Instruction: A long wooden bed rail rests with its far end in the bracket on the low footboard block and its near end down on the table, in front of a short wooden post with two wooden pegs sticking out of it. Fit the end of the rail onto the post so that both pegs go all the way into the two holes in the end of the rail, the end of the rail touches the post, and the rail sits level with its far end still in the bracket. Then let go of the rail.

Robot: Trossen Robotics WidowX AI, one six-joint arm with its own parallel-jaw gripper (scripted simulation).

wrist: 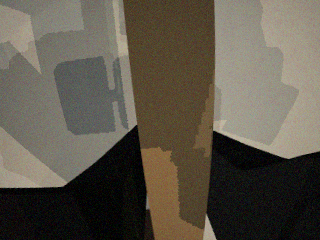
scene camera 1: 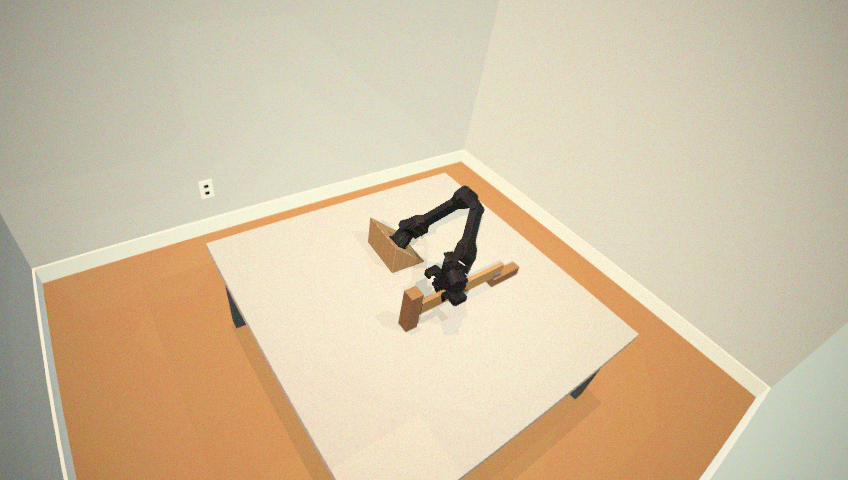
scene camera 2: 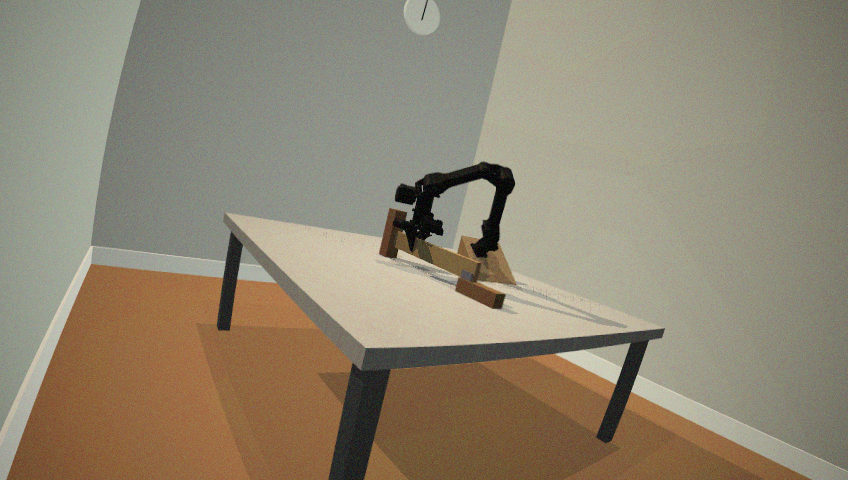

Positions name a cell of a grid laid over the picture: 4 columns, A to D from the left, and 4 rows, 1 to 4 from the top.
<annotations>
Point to a rail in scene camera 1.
At C3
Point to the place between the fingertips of my gripper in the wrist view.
At C3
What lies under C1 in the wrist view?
A rail.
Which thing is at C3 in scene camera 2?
A rail.
</annotations>
